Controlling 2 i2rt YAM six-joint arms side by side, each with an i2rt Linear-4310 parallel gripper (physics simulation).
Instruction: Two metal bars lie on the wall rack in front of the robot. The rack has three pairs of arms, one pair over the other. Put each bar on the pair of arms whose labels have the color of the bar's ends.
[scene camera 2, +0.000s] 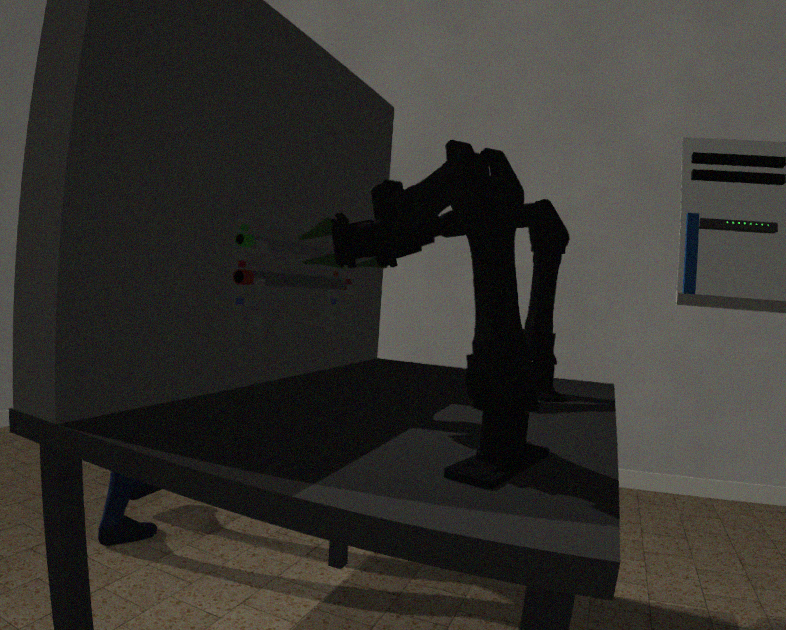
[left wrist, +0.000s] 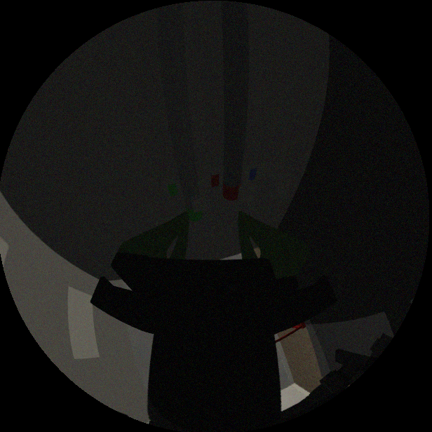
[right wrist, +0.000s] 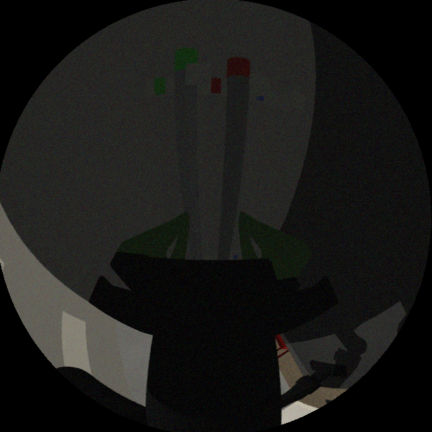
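The green-ended bar lies level on the upper pair of arms, by the green labels. The red-ended bar lies level on the middle pair, by the red labels. My left gripper is partly open and empty, in front of the bars at the height between them. My right gripper is likewise partly open and empty; in scene camera 2 it is mostly hidden behind the left one.
The blue labels mark the lowest pair, below the red-ended bar, with no bar on it. The dark wall panel stands behind the rack, on the table. The rack arms are hard to see in the dim light.
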